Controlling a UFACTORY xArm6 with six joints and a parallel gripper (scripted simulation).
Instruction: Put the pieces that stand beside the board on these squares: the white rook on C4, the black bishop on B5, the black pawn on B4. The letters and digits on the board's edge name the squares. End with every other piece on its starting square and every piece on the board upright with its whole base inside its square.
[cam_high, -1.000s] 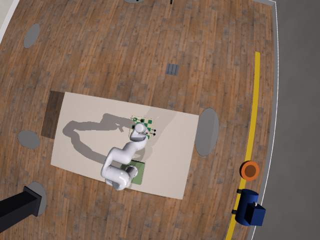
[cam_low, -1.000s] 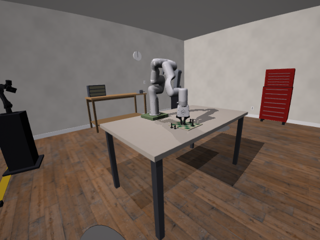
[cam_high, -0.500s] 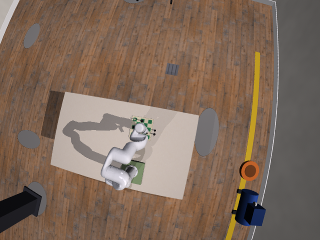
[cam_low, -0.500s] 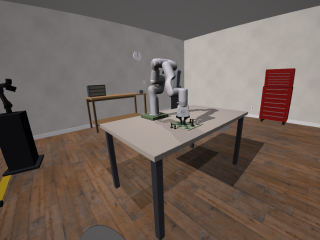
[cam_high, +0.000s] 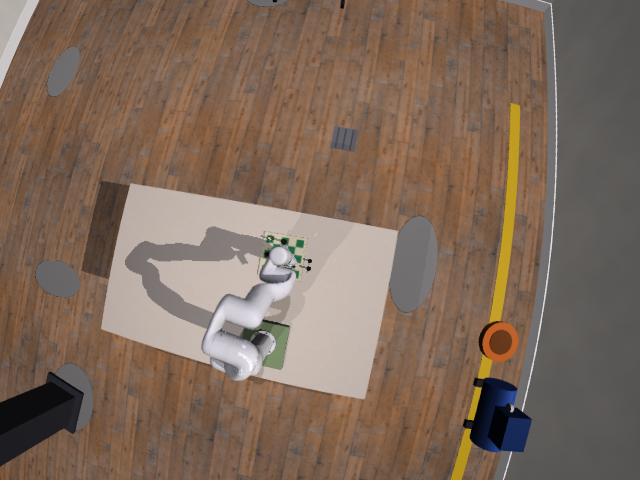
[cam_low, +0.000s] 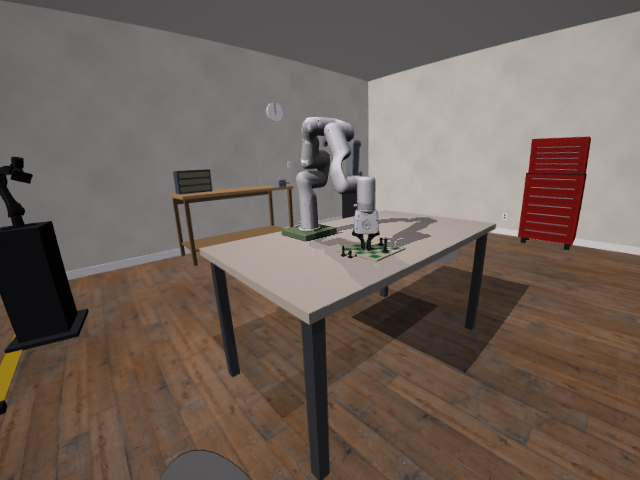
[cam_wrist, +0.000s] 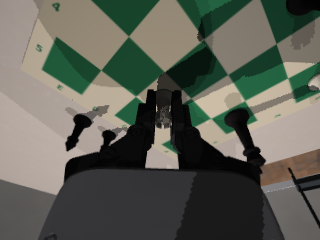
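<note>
The white rook is 1 cm below my hand. The rest, counted from my hand: chessboard: 4 cm to the left, 3 cm below, 1 cm behind.
</note>
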